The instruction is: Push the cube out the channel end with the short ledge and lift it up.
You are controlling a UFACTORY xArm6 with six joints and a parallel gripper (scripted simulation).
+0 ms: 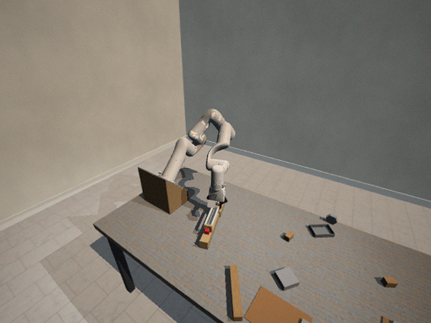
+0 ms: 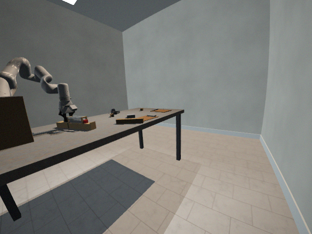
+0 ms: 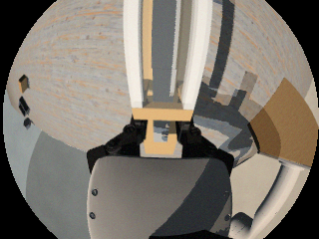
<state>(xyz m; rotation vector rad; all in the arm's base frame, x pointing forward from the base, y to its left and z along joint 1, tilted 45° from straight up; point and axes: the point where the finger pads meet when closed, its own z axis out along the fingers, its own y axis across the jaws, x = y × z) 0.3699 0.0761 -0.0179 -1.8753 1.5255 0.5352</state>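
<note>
The pale grey stick lies 20 mm below my hand. From my hand the other things lie so: red cube 50 mm ahead, 200 mm to the right, 10 mm below; channel 30 mm ahead, 110 mm to the right, 10 mm below; wooden bar 310 mm ahead, 400 mm to the right, 50 mm below.
</note>
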